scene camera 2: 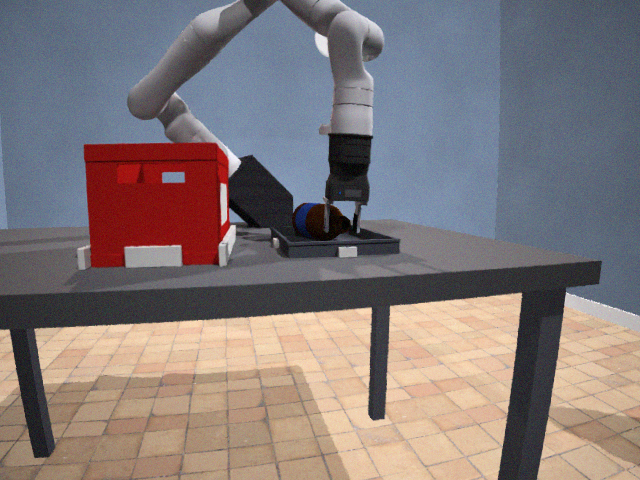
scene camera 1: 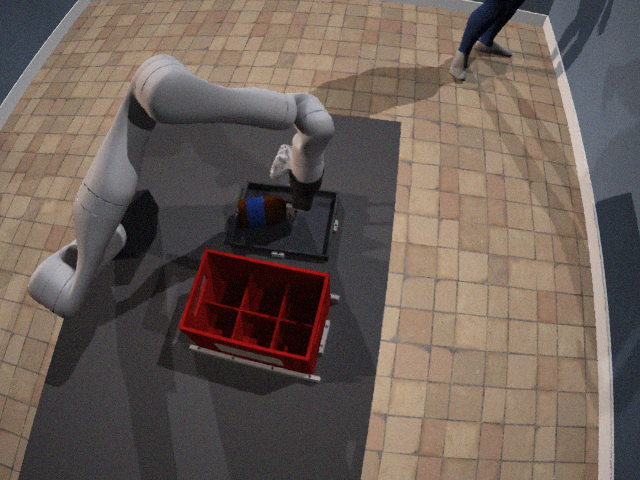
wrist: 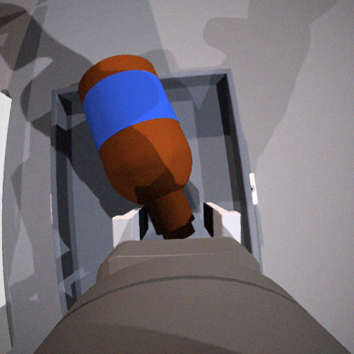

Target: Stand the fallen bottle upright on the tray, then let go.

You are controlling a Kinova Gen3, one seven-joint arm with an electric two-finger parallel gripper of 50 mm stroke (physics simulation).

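Where they show: gripper, fingertip midpoint: (scene camera 2: 341, 231) (scene camera 1: 293, 209); arm's base at its link origin: (scene camera 2: 229, 172).
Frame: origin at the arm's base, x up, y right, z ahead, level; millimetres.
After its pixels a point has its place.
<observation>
The brown bottle (scene camera 1: 276, 209) @[x -84, y -108, z 399 mm] (scene camera 2: 313, 222) @[x -111, y -92, z 401 mm] (wrist: 145, 150) with a blue label lies on its side in the dark tray (scene camera 1: 305, 254) @[x -131, y -7, z 469 mm] (scene camera 2: 311, 250) @[x -144, y -36, z 529 mm] (wrist: 241, 135). Its base rests at the tray's rim at the arm-base side, and its neck points to the tray's inside. My gripper (scene camera 1: 293, 210) @[x -128, y -135, z 437 mm] (scene camera 2: 342, 231) @[x -128, y -135, z 437 mm] (wrist: 175, 215) points down, low over the tray, and is open. In the wrist view its fingers stand on either side of the bottle's neck and mouth, with a gap on both sides, narrower at the left finger. The palm hides the space beyond the mouth.
A red crate (scene camera 1: 201, 337) @[x -21, y 236, z 258 mm] (scene camera 2: 149, 206) @[x -69, y 204, z 505 mm] with six compartments stands beside the tray, higher than its walls. White strips (scene camera 1: 253, 363) (scene camera 2: 153, 256) sit around the crate's foot. Small white blocks (scene camera 1: 277, 254) (scene camera 2: 347, 251) (wrist: 253, 188) touch the tray's outside. A person's legs (scene camera 1: 478, 25) show beyond the table.
</observation>
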